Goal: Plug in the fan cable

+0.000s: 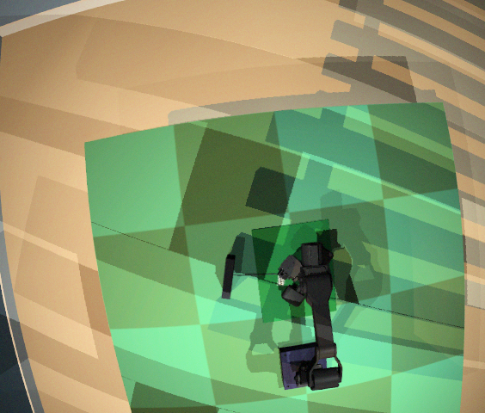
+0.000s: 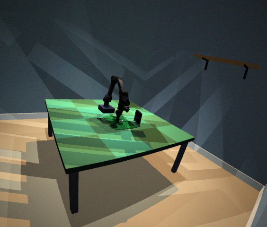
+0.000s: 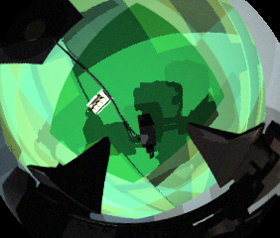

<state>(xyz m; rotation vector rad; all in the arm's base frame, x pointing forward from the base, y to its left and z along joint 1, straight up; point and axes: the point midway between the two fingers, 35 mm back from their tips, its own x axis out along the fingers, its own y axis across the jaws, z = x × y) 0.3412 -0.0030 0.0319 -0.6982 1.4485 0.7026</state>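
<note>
My gripper tip is 30 mm above the dark plug, 10 mm to the left of it and 10 mm past it. The rest, counted from my gripper tip: black fan 210 mm to the left, 10 mm ahead, 10 mm above; then white four-pin header 70 mm to the left, 50 mm below, 20 mm behind; then green board 60 mm below, 20 mm to the left, 10 mm behind.
</note>
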